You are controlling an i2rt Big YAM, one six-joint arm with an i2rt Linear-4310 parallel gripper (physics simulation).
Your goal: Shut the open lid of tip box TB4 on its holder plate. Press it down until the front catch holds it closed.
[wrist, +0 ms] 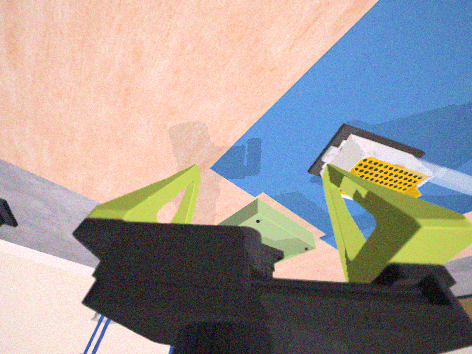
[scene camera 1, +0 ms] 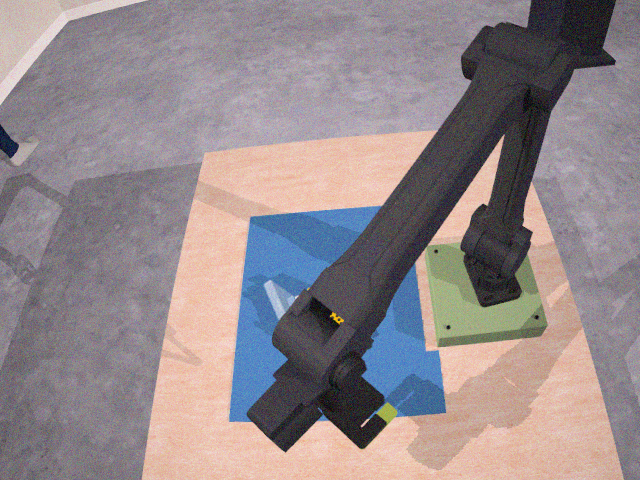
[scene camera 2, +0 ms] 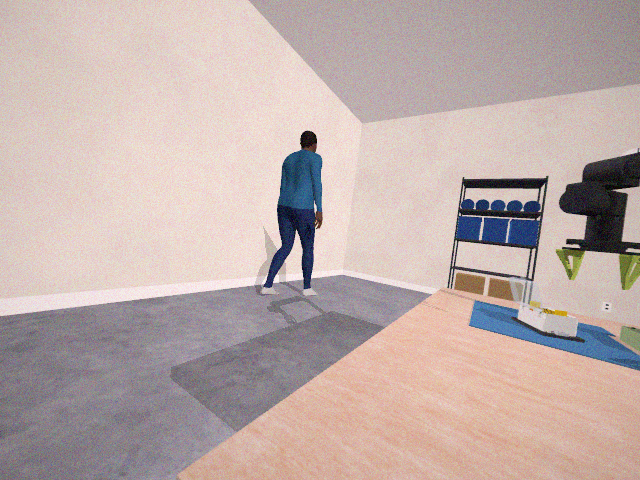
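Where they show: gripper, fingertip midpoint: [wrist: 259, 170] [scene camera 1: 346, 408] [scene camera 2: 596, 284]; arm's base, link origin: [scene camera 1: 491, 277].
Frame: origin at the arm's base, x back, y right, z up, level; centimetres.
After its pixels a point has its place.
The tip box [scene camera 2: 547, 322] @(x -34.8, y -7.3, z -0.8 cm) [wrist: 350, 154] @(x -34.0, y -7.1, z -0.5 cm) is white with a yellow tip rack [wrist: 387, 176] @(x -34.9, y -0.9, z 1.4 cm) and sits on a dark holder plate [wrist: 382, 141] @(x -37.6, y -2.4, z -3.6 cm). No TB4 label can be read. Its translucent lid [scene camera 1: 276, 299] @(x -41.2, y -1.0, z 10.1 cm) [scene camera 2: 523, 290] @(x -40.5, y -3.9, z 6.9 cm) [wrist: 452, 178] @(x -40.0, y -6.9, z 9.9 cm) stands open, raised on the side away from the front catch. In scene camera 1 the arm hides most of the box. My gripper [scene camera 2: 599, 284] @(x -32.7, y -23.3, z 12.7 cm) [wrist: 259, 170] @(x -32.7, y -23.3, z 12.7 cm) is open and empty, with lime fingers pointing down. It hangs above the box's level and off to one side; in the wrist view one finger overlaps the box's near edge.
A blue mat [scene camera 1: 245, 382] @(x -51.3, y -9.4, z -4.4 cm) [scene camera 2: 485, 316] @(x -48.5, y 0.5, z -4.4 cm) [wrist: 400, 60] @(x -45.5, y -10.7, z -4.4 cm) lies under the box on the wooden table [scene camera 1: 180, 403] @(x -65.1, y -11.7, z -4.7 cm). The arm stands on a green base block [scene camera 1: 491, 322] @(x -3.4, y -9.4, z -0.1 cm) [wrist: 285, 237] @(x -9.9, y 1.2, z -0.2 cm) beside the mat. A person [scene camera 2: 299, 180] and a shelf unit [scene camera 2: 504, 182] are beyond the table.
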